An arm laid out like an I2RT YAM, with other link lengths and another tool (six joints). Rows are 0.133 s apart.
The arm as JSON. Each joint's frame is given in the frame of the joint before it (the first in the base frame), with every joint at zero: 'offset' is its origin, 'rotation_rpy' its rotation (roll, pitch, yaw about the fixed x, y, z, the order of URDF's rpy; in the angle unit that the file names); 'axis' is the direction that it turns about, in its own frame. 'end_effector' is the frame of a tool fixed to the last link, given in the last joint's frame.
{
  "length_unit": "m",
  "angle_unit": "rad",
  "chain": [
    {
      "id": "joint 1",
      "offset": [
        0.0,
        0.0,
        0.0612
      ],
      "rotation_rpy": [
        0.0,
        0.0,
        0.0
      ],
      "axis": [
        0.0,
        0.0,
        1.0
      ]
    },
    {
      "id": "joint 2",
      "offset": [
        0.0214,
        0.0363,
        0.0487
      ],
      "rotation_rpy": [
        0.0,
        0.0,
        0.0
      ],
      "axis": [
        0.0,
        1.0,
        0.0
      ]
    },
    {
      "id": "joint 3",
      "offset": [
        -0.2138,
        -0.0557,
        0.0
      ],
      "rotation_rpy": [
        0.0,
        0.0,
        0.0
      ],
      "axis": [
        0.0,
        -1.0,
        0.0
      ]
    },
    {
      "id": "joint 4",
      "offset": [
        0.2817,
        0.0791,
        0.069
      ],
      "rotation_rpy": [
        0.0,
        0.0,
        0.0
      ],
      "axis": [
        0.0,
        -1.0,
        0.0
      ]
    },
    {
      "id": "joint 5",
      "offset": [
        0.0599,
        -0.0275,
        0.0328
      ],
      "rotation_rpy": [
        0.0,
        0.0,
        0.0
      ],
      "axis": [
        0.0,
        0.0,
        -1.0
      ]
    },
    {
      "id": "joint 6",
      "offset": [
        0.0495,
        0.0,
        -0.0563
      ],
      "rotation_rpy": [
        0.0,
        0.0,
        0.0
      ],
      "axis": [
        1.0,
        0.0,
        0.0
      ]
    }
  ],
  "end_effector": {
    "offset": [
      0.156,
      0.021,
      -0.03
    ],
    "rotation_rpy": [
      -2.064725,
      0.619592,
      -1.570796
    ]
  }
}
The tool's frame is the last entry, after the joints.
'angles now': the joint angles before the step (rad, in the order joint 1, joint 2, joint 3, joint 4, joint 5, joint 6). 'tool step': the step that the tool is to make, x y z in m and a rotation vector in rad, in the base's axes. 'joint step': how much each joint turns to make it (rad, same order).
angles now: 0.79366, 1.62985, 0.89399, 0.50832, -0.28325, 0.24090
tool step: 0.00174, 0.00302, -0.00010, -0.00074, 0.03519, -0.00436
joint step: -0.00001, 0.01641, 0.03012, -0.03165, -0.00152, 0.02594
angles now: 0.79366, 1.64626, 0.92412, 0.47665, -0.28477, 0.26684
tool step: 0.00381, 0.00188, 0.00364, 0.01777, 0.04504, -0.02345
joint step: -0.00077, 0.00760, 0.02174, -0.01909, 0.01105, 0.05073
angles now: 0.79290, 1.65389, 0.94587, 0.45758, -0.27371, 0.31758
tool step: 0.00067, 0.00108, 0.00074, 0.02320, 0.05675, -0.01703
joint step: -0.00153, 0.00611, 0.00841, -0.00916, 0.00077, 0.06103
